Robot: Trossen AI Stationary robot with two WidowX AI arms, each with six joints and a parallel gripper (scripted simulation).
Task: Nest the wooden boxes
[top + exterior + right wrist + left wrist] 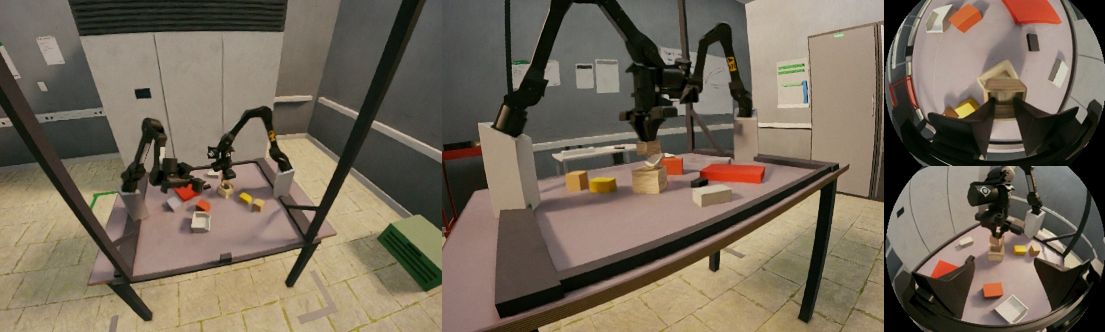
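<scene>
Now: the small open wooden box 50 mm below my right hand. Also, from my right hand: orange block (160 mm to the left, 130 mm below, 110 mm behind); pale block (190 mm ahead, 140 mm below, 50 mm to the left); small black block (150 mm below, 110 mm to the left, 70 mm ahead).
</scene>
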